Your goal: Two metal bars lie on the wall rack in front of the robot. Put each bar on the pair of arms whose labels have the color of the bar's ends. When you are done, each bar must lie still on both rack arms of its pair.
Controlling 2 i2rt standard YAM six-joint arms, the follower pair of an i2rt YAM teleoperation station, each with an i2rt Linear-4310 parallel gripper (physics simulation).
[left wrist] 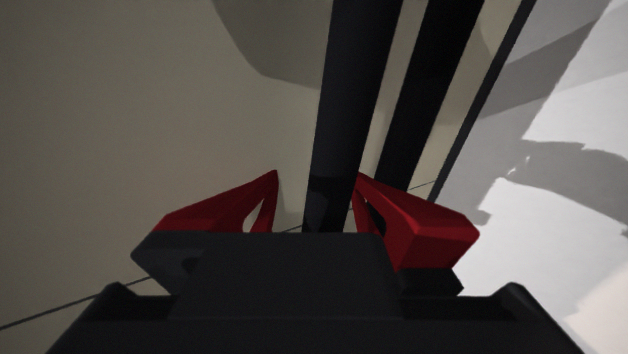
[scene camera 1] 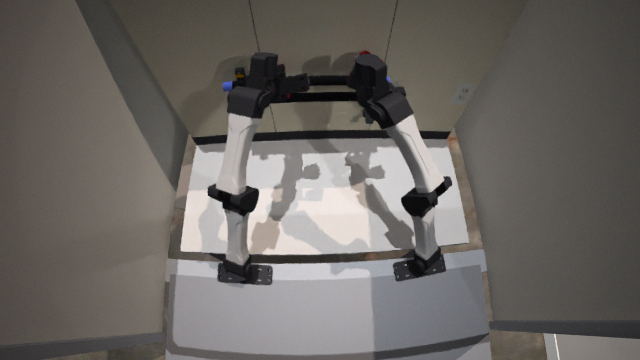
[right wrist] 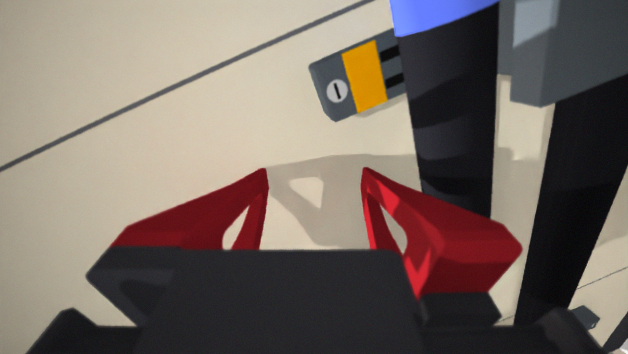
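Seen in the pictures: left gripper, fingertip midpoint: [left wrist: 314, 177]; right gripper, fingertip midpoint: [right wrist: 314, 177]; left arm's base at its link origin: [scene camera 1: 244, 274]; right arm's base at its link origin: [scene camera 1: 419, 267].
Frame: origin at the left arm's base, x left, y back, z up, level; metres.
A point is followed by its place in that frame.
Note:
The blue-ended black bar [scene camera 1: 330, 80] @(x -0.300, y -0.499, z 0.395 m) [left wrist: 357, 75] @(x -0.222, y -0.496, z 0.394 m) [right wrist: 450, 100] @(x -0.426, y -0.500, z 0.393 m) runs across the wall, with a blue end at each side in scene camera 1. A second black bar [scene camera 1: 325, 96] @(x -0.286, y -0.500, z 0.322 m) [left wrist: 435, 75] @(x -0.235, y -0.499, z 0.321 m) [right wrist: 580, 175] @(x -0.357, y -0.503, z 0.322 m) runs below it; its end colour is hidden or out of view. My left gripper [scene camera 1: 286, 82] @(x -0.157, y -0.526, z 0.385 m) [left wrist: 314, 177] @(x -0.157, y -0.526, z 0.385 m) is open, with its fingertips on either side of the blue-ended bar and a gap at one finger. My right gripper [right wrist: 314, 177] @(x -0.394, y -0.542, z 0.447 m) is open and empty; the blue-ended bar passes outside its right-hand finger in the right wrist view. Its fingertips are largely hidden in scene camera 1.
A rack rail piece with a yellow label [right wrist: 365, 76] @(x -0.438, y -0.527, z 0.410 m) is on the wall beside the blue-ended bar. A grey rack arm [right wrist: 580, 60] @(x -0.434, y -0.476, z 0.378 m) stands between the two bars at the upper right. Another yellow label [scene camera 1: 239, 75] @(x -0.026, y -0.519, z 0.413 m) shows near the left blue end. A wall outlet [scene camera 1: 463, 93] @(x -0.785, y -0.556, z 0.315 m) is at the right.

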